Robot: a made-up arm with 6 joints.
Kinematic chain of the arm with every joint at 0, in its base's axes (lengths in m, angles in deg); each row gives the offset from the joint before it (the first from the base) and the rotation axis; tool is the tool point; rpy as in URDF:
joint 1: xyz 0 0 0.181 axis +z
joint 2: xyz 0 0 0 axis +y
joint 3: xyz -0.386 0 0.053 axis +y
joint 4: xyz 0.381 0 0.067 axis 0.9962 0 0.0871
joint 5: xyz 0 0 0 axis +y
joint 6: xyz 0.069 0 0.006 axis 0.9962 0 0.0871
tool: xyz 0 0 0 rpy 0 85 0
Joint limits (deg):
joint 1: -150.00..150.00
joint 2: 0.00..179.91
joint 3: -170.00..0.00
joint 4: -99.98..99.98
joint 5: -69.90..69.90
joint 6: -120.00..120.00
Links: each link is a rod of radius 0.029 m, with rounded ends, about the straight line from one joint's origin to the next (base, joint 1, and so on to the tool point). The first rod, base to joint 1, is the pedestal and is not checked.
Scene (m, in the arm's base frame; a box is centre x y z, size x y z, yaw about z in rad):
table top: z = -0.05
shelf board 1: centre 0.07 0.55 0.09 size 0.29 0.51 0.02 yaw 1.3
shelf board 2: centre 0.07 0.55 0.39 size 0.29 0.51 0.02 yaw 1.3
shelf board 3: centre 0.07 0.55 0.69 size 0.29 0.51 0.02 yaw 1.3
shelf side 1: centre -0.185 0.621 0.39 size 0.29 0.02 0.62 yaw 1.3
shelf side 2: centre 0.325 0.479 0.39 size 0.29 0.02 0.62 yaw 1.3
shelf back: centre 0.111 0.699 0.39 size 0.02 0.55 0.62 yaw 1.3
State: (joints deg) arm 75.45 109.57 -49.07 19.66 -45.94 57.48
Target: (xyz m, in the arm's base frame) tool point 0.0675 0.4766 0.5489
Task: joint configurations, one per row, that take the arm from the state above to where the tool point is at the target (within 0.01 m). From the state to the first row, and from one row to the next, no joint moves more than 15 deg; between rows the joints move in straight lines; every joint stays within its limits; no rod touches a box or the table.
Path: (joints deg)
1: 75.77 101.78 -38.32 20.05 -46.48 57.48
2: 76.10 93.99 -27.56 20.45 -47.01 57.48
3: 76.42 86.19 -16.81 20.84 -47.55 57.48
4: 82.94 74.08 -31.50 19.45 -48.84 57.48
5: 89.46 61.96 -46.19 18.05 -50.13 57.48
6: 86.65 75.17 -58.10 18.05 -49.12 57.48
7: 83.84 88.38 -70.02 18.06 -48.11 57.48

